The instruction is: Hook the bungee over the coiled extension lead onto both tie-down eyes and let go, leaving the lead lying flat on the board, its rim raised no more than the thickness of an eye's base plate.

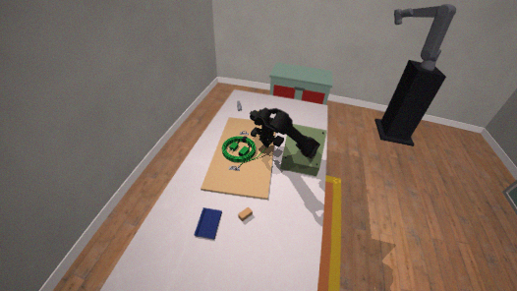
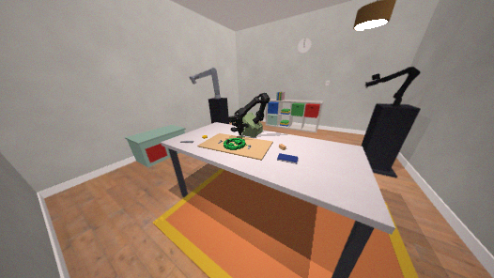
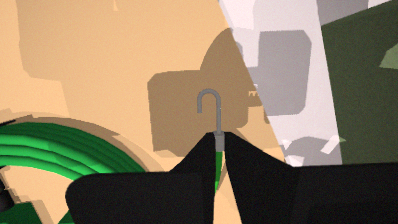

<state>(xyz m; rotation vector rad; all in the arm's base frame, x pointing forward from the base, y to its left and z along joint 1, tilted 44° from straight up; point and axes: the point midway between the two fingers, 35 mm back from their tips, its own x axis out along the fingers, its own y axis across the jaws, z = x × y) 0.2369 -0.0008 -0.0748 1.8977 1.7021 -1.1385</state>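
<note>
My hand is 16 cm short of the green extension lead, 3 cm to the right of it and 5 cm above it. From my hand the other things lie so: yellow disc: 13 cm ahead, 37 cm to the right, 7 cm below; then tan block: 1 cm ahead, 43 cm to the left, 6 cm below.
</note>
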